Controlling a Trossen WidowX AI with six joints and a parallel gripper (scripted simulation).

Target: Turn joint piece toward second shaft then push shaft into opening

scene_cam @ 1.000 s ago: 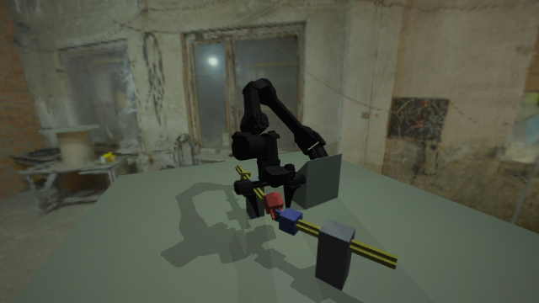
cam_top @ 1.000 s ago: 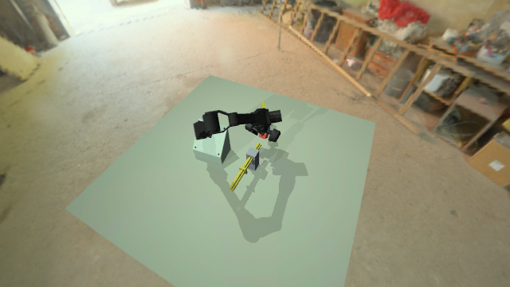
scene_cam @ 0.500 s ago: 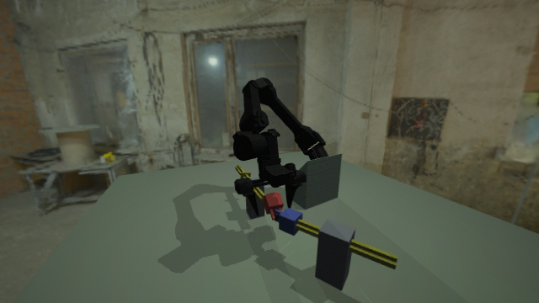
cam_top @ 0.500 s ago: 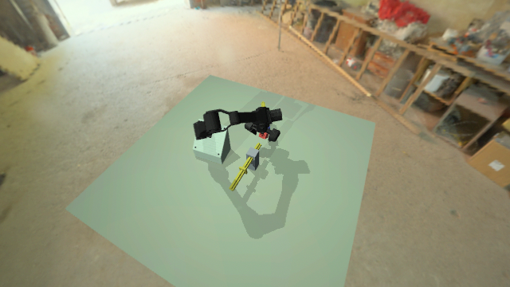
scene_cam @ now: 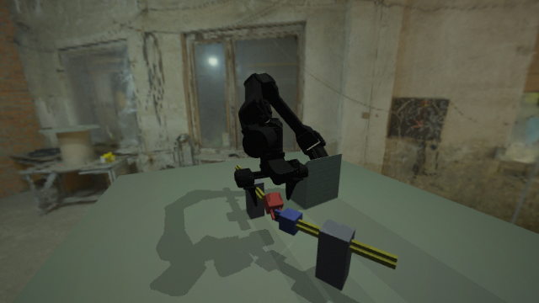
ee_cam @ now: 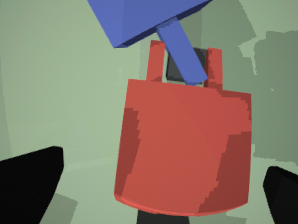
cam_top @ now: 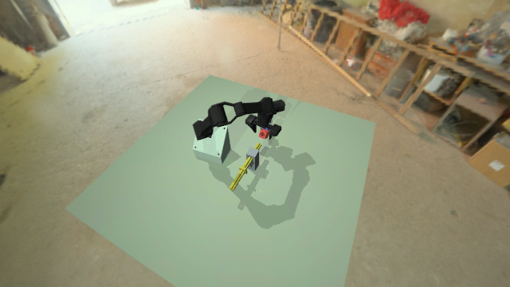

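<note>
The red joint piece lies 10 mm to the left of my gripper tip.
</note>
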